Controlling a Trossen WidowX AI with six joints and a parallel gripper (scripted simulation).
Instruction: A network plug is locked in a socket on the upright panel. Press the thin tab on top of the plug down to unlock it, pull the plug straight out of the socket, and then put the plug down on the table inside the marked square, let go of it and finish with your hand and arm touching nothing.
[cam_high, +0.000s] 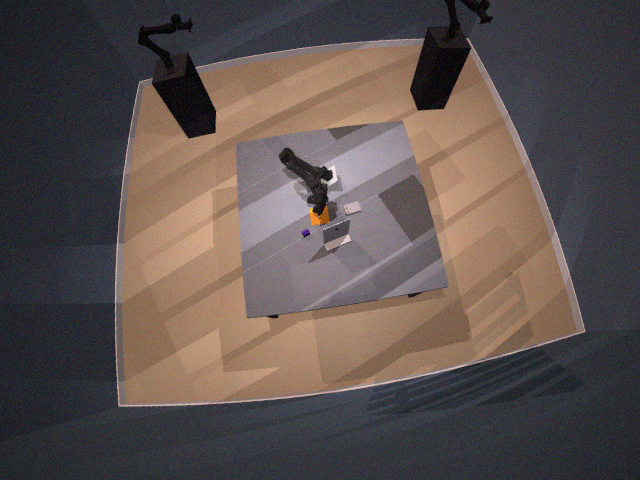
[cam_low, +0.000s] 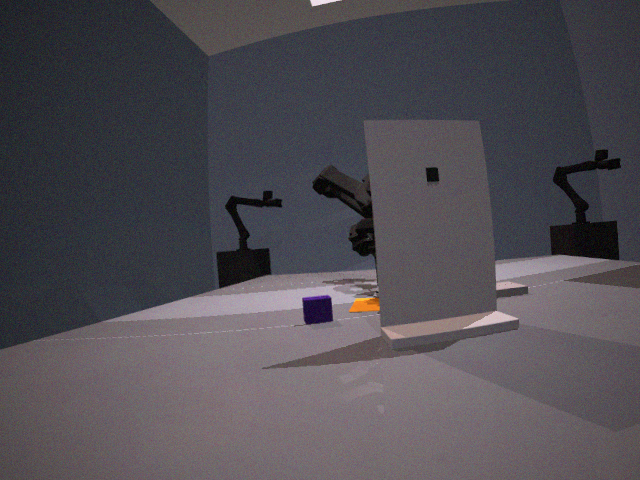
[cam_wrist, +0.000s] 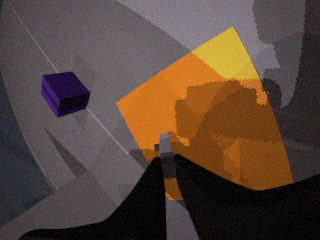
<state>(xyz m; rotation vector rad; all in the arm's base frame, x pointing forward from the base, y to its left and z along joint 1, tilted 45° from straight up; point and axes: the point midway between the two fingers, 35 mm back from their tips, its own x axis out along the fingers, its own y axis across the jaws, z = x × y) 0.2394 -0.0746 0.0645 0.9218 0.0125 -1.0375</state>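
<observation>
My gripper tip is now 100 mm short of the purple cube, 100 mm to the left of it and 10 mm above it. Round my gripper tip: flat pale tile: 30 mm behind, 220 mm to the left, 30 mm below; upright panel: 180 mm ahead, 90 mm to the left, 90 mm above.
</observation>
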